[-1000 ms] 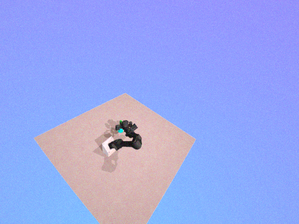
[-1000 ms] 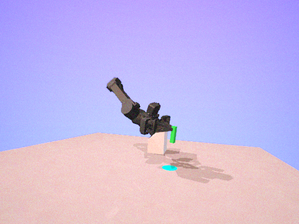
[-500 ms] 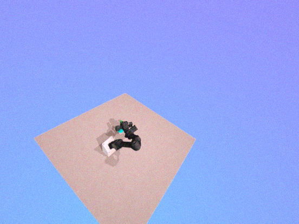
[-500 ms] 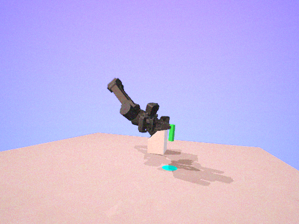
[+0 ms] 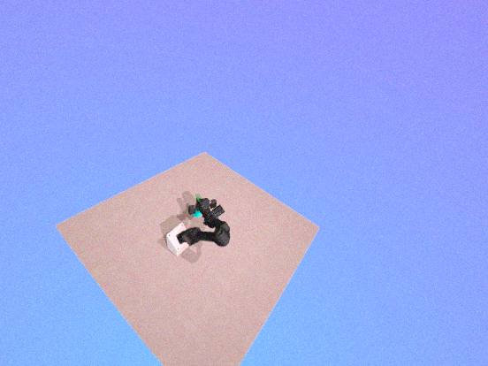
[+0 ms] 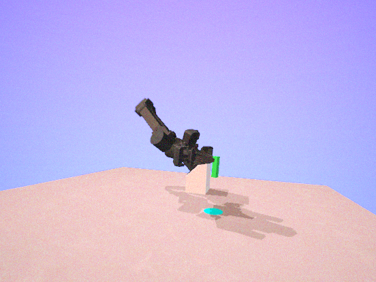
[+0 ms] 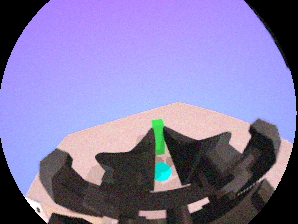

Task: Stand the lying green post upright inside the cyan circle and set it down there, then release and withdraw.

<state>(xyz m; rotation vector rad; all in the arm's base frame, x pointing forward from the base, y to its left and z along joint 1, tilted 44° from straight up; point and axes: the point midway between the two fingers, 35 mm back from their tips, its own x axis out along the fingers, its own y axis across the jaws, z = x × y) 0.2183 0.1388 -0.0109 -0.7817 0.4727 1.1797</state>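
My gripper tip is 16 cm above the cyan circle. The rest, counted from my gripper tip: green post (2 cm below).
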